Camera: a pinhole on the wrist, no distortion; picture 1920 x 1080 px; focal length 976.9 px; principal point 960.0 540.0 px. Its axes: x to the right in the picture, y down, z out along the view. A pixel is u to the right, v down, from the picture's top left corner.
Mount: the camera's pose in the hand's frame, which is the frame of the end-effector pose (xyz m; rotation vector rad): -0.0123 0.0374 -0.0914 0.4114 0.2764 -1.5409
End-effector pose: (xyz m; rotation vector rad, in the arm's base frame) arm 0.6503 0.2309 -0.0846 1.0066 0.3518 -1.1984
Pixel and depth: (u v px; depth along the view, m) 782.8 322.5 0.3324
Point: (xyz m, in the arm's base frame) 0.5046 0.1181 0.0981
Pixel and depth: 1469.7 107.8 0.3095
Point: 0.3464 0.2447 -0.0144
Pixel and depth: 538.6 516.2 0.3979
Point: 0.5600 -0.0037 0.1520
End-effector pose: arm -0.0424 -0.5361 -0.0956 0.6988 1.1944 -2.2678
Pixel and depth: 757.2 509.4 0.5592
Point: -0.1402 -0.8645 0.2358
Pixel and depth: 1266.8 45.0 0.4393
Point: -0.0567 -0.5458 0.3473
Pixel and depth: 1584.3 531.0 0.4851
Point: -0.3285 -0.4822 0.3109
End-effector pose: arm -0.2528 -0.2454 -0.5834 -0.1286 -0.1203 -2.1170
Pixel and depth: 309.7 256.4 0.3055
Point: -0.0939 -0.1483 -0.3382
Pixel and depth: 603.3 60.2 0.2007
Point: -0.1636 -0.1321 -0.4895
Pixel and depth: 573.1 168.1 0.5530
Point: -0.0860 0.0479 -0.1439
